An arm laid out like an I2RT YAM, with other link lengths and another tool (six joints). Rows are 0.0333 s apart.
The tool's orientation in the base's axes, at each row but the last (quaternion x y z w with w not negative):
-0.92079, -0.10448, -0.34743, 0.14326
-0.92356, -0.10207, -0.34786, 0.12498
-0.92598, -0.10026, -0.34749, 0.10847
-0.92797, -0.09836, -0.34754, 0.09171
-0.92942, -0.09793, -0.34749, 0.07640
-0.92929, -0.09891, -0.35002, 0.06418
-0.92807, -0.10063, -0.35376, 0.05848
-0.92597, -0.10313, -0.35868, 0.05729
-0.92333, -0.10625, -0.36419, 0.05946
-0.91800, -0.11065, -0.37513, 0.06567
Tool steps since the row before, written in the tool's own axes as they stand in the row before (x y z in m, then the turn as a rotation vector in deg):
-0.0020, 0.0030, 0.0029, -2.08, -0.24, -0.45
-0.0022, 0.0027, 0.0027, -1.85, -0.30, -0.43
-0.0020, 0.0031, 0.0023, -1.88, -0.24, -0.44
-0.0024, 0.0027, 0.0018, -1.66, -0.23, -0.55
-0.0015, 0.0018, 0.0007, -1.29, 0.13, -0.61
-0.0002, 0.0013, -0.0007, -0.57, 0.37, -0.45
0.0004, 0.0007, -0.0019, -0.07, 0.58, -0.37
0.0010, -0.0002, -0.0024, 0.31, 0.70, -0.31
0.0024, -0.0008, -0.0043, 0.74, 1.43, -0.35
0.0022, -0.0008, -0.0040, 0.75, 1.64, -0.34
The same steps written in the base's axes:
0.0012, -0.0020, -0.0040, -1.88, -0.12, -1.02
0.0008, -0.0020, -0.0039, -1.71, -0.03, -0.88
0.0008, -0.0026, -0.0034, -1.72, -0.10, -0.90
0.0000, -0.0025, -0.0032, -1.63, -0.11, -0.67
-0.0002, -0.0018, -0.0016, -1.31, -0.42, -0.41
-0.0003, -0.0014, 0.0003, -0.62, -0.52, -0.06
-0.0008, -0.0010, 0.0017, -0.16, -0.64, 0.21
-0.0009, -0.0001, 0.0024, 0.18, -0.69, 0.42
-0.0013, 0.0003, 0.0048, 0.64, -1.34, 0.72
-0.0014, 0.0003, 0.0044, 0.71, -1.54, 0.71

